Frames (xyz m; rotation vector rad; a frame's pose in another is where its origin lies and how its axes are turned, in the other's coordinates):
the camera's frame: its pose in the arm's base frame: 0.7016 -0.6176 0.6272 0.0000 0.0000 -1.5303
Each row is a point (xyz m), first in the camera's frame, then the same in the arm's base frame.
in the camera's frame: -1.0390 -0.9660 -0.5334
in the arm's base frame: -0.3057 0.3814 0.0938
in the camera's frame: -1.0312 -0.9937 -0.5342
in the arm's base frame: -0.3330 0.3725 0.0930
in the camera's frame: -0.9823 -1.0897 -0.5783
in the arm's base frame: -0.4270 0.3198 0.0489
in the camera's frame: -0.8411 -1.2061 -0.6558
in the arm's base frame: -0.5376 0.1740 -0.0286
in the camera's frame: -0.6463 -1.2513 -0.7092
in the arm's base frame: -0.5748 -0.0225 -0.0820
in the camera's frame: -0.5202 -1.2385 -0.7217
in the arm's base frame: -0.5569 -0.1480 -0.0945
